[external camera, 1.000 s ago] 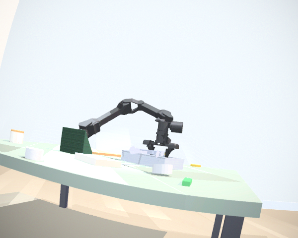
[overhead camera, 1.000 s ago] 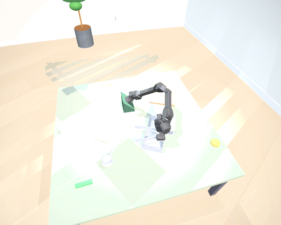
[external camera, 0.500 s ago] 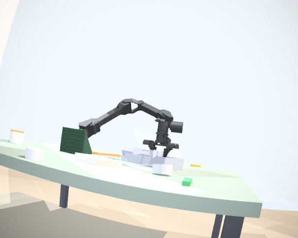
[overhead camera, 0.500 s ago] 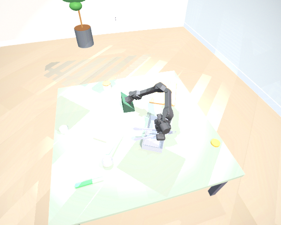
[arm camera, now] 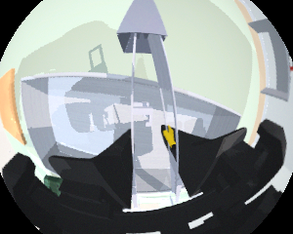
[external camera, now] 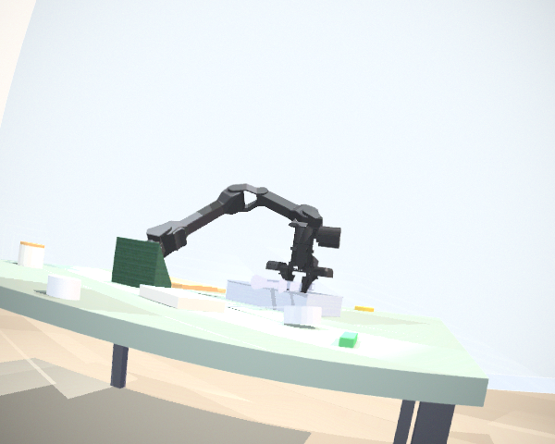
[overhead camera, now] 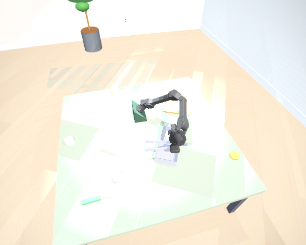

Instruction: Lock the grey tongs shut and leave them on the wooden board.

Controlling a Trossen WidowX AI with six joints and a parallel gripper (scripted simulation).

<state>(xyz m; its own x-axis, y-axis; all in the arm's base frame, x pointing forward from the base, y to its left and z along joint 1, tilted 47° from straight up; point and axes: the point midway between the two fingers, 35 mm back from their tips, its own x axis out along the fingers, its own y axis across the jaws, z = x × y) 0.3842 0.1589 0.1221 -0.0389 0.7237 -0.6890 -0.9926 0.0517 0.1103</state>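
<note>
Now: gripper tip 30 mm past the roasting tin and 20 mm to the left of it. Round my gripper tip: wooden board (530 mm behind, 180 mm to the left, 20 mm below); then yellow disc (120 mm ahead, 430 mm to the left, 20 mm below); then pale flat block (130 mm behind, 420 mm to the right, 20 mm below).
</note>
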